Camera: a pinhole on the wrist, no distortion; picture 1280 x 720 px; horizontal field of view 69.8 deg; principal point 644.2 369.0 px. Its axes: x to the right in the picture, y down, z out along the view. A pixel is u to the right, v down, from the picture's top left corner.
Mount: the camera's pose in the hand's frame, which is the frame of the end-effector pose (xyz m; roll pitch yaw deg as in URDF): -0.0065 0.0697 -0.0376 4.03 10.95 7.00
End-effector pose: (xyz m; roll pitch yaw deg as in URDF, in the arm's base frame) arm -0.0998 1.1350 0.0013 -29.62 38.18 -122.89
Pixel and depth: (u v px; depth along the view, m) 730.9 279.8 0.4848
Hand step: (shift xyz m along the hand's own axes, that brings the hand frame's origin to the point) 0.1386 0.0058 0.4252
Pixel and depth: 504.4 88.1 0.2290
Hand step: 0.0121 -0.0147 0.1885
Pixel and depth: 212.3 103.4 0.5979
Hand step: -0.1445 -0.1635 0.5895
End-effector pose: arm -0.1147 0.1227 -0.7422 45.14 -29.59 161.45
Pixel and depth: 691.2 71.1 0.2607
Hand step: 0.0669 -0.0248 0.2093
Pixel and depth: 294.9 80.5 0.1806
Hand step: -0.0318 -0.0033 0.1484
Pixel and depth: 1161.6 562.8 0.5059
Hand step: 0.3594 0.1862 0.4110
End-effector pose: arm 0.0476 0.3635 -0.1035 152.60 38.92 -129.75
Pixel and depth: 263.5 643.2 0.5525
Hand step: -0.1392 0.1803 0.5584
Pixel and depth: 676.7 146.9 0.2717
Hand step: 0.0634 -0.0071 0.2221
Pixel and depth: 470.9 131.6 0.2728
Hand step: 0.0046 -0.0192 0.2345
